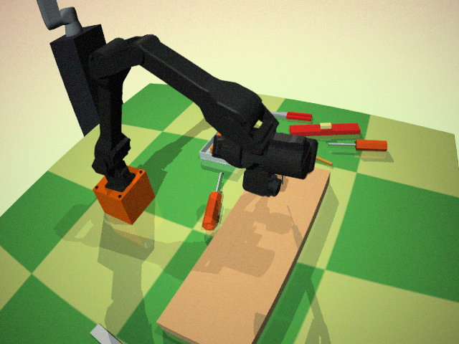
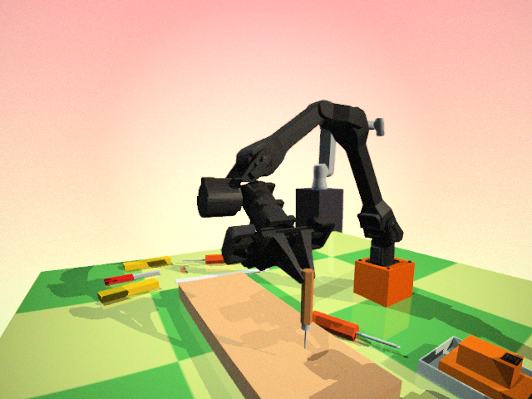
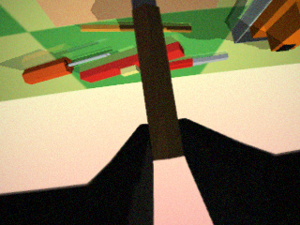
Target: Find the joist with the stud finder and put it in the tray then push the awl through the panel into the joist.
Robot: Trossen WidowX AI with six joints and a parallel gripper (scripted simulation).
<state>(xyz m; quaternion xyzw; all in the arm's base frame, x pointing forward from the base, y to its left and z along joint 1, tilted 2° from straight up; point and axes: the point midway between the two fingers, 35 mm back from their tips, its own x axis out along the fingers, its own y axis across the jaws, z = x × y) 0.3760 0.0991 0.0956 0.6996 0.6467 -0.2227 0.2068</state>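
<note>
The awl lies 60 mm below my gripper tip. Also, from my gripper tip: orange stud finder 210 mm behind, 200 mm to the left, 130 mm below; then grey tray 210 mm behind, 180 mm to the left, 160 mm below; then pencil 10 mm ahead, 200 mm to the left, 170 mm below.
</note>
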